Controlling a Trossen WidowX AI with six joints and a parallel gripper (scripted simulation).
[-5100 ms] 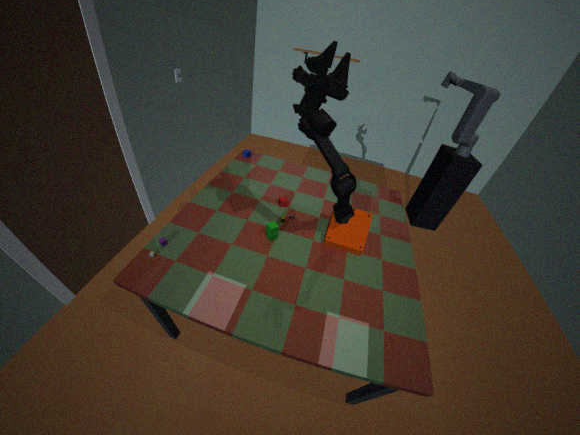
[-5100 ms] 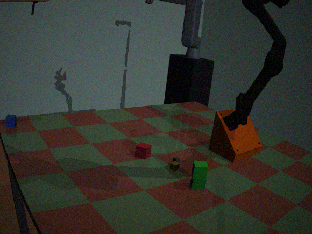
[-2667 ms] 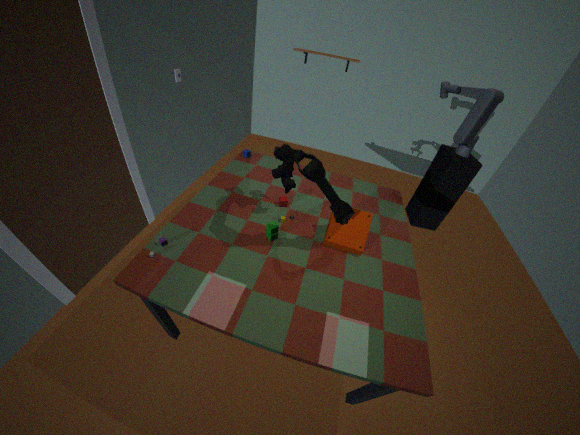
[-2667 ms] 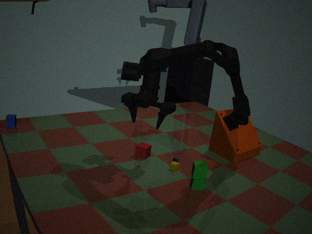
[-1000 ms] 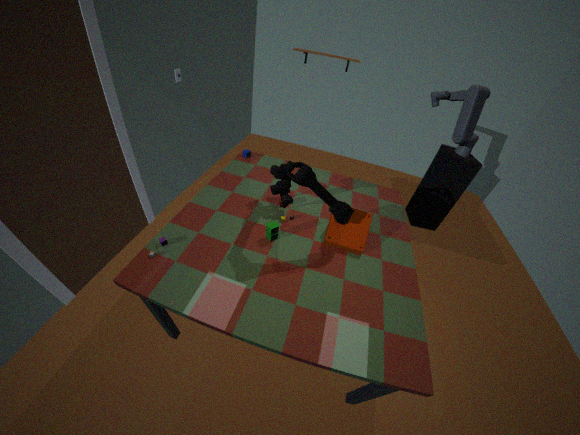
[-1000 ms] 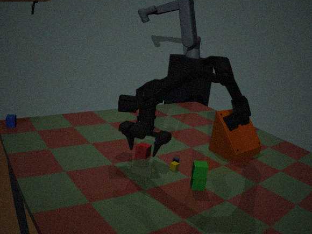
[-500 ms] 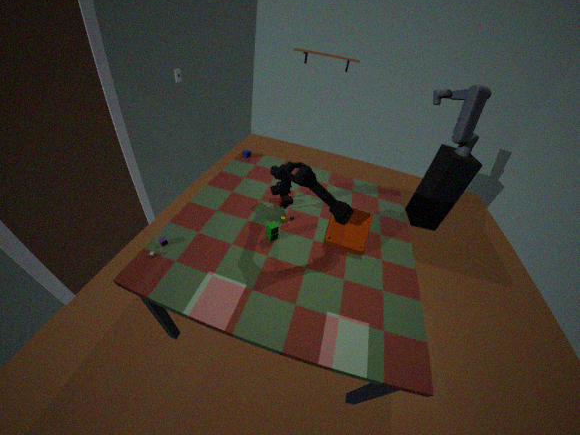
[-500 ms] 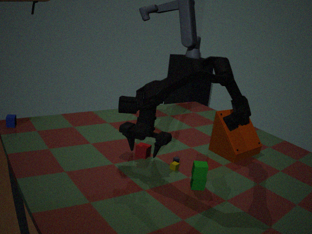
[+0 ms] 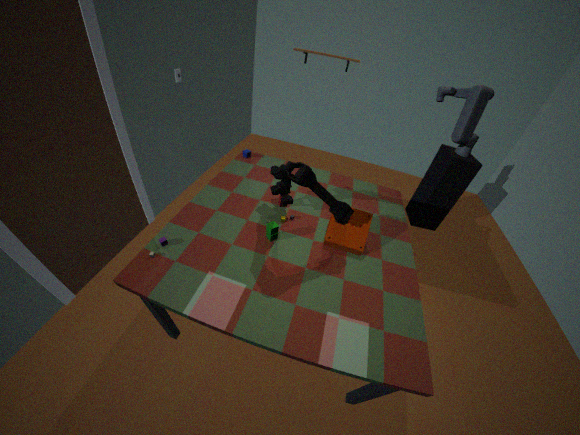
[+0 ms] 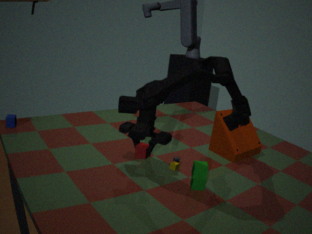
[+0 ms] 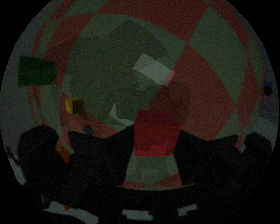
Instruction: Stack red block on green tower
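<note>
Right now the small grey cube is 100 mm to the left of my gripper tip and 80 mm behind it. Also, from my gripper tip: small yellow cube: 140 mm to the left, 30 mm behind; blue cube: 480 mm to the right, 400 mm ahead, 20 mm above; red block: 10 mm above.
</note>
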